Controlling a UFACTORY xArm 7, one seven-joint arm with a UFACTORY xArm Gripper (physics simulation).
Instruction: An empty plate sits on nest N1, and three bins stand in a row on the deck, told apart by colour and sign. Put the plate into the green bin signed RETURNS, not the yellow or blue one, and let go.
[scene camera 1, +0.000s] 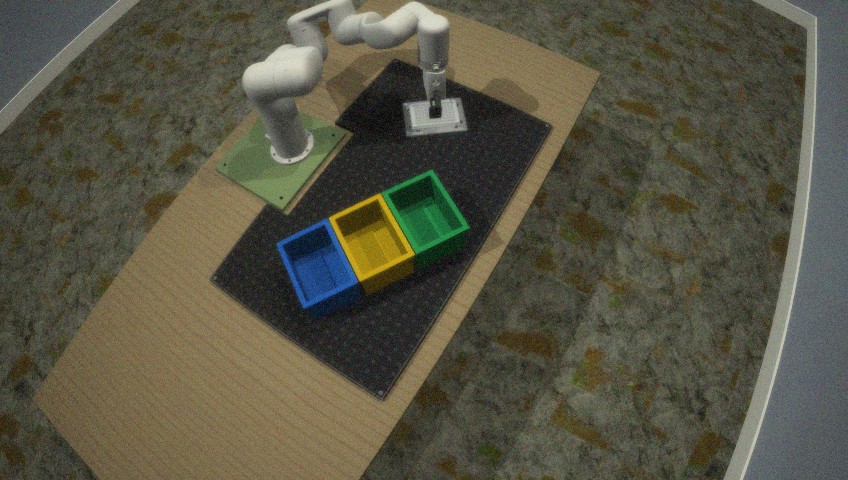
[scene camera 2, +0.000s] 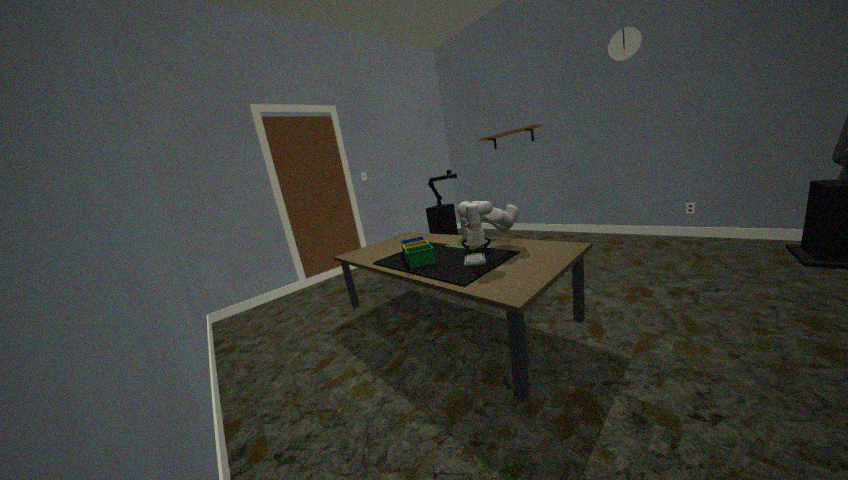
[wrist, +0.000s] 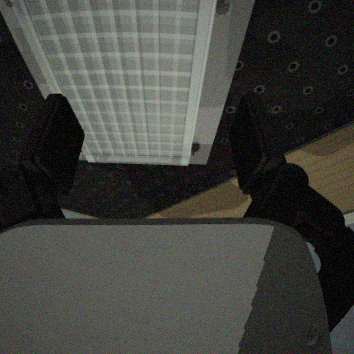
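Pixels of known places: gripper, between the fingertips: (scene camera 1: 432, 105) (scene camera 2: 477, 254) (wrist: 154, 111); arm's base, origin of its link: (scene camera 1: 292, 146).
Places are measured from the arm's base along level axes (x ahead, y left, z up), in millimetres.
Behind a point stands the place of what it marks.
Note:
A white gridded plate (scene camera 1: 421, 116) @[z 28, x 287, y 217 mm] (scene camera 2: 474, 258) @[z 25, x 333, y 259 mm] (wrist: 125, 60) @[z 19, x 295, y 235 mm] sits flat on a pale grey nest (scene camera 1: 416, 132) @[z 14, x 295, y 171 mm] (wrist: 216, 85) @[z 14, x 280, y 286 mm]. My gripper (scene camera 1: 435, 113) @[z 40, x 300, y 258 mm] (scene camera 2: 476, 248) @[z 40, x 300, y 258 mm] (wrist: 154, 111) @[z 40, x 300, y 258 mm] is open and empty. It points down above the plate, and in the wrist view its fingers stand on either side of the plate's near end. The green bin (scene camera 1: 443, 247) @[z 57, x 512, y -115 mm] (scene camera 2: 420, 257) @[z 59, x 485, y -27 mm] stands at the row's end nearest the plate. The yellow bin (scene camera 1: 387, 276) @[z 49, x 433, y -227 mm] is in the middle and the blue bin (scene camera 1: 336, 299) @[z 59, x 363, y -326 mm] at the far end. I cannot read any signs.
The bins and nest stand on a black deck mat (scene camera 1: 380, 350) @[z 3, x 488, y -372 mm] (scene camera 2: 455, 277) @[z 6, x 566, y 292 mm] on a wooden table (scene camera 1: 148, 380) @[z -11, x 11, y -737 mm] (scene camera 2: 523, 285) @[z -11, x 502, y 621 mm]. My arm's base stands on a green mounting plate (scene camera 1: 255, 178) @[z 0, x -38, y -130 mm] beside the mat. The bins' raised walls lie side by side.

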